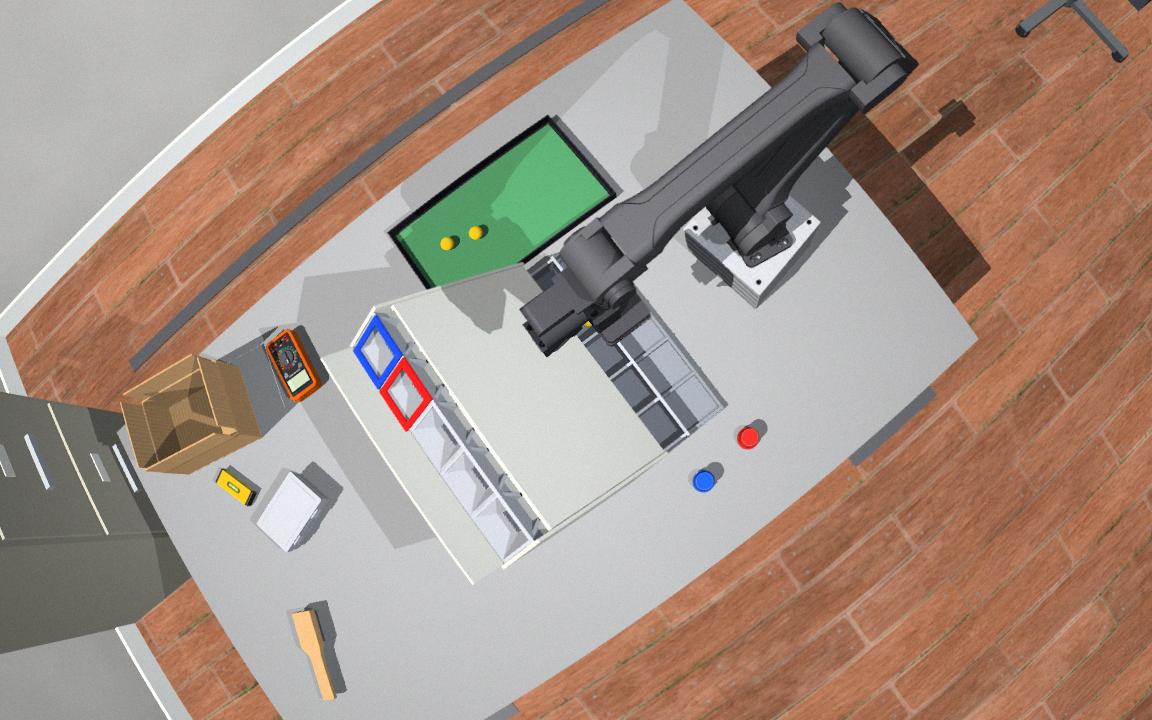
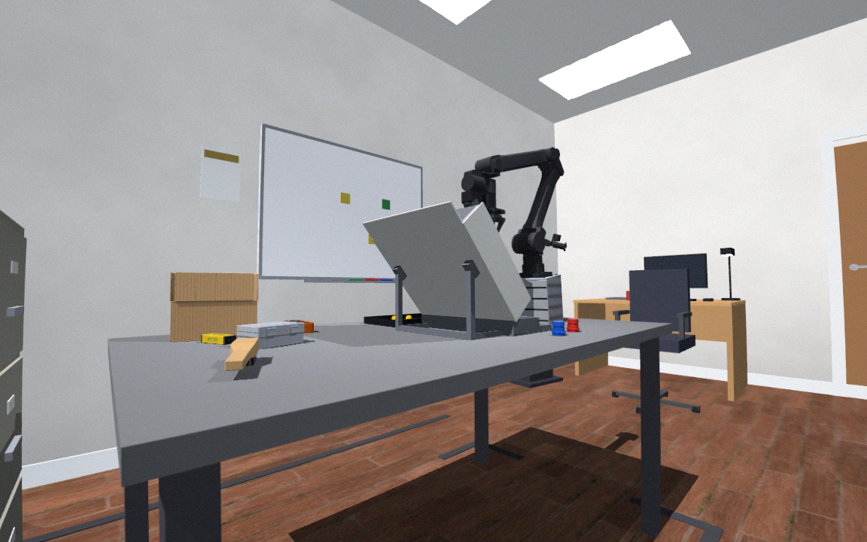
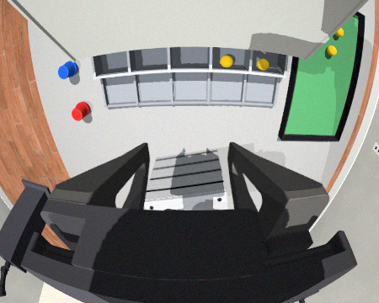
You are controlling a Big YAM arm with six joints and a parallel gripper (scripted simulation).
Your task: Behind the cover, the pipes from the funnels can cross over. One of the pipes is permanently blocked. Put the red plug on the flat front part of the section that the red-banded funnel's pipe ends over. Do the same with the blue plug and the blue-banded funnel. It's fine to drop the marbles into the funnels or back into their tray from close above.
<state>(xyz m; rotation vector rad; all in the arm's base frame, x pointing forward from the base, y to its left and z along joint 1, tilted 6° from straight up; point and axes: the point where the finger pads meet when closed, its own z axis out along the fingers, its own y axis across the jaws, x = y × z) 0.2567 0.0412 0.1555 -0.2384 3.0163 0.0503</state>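
The green tray lies 320 mm to the right of my hand, 290 mm below it and 80 mm ahead of it. From my hand the other things lie so: multimeter: 560 mm ahead, 280 mm below, 260 mm to the right; then sloped cover: 140 mm ahead, 90 mm below, 20 mm to the left; then grey case: 680 mm ahead, 270 mm below, 10 mm to the right.
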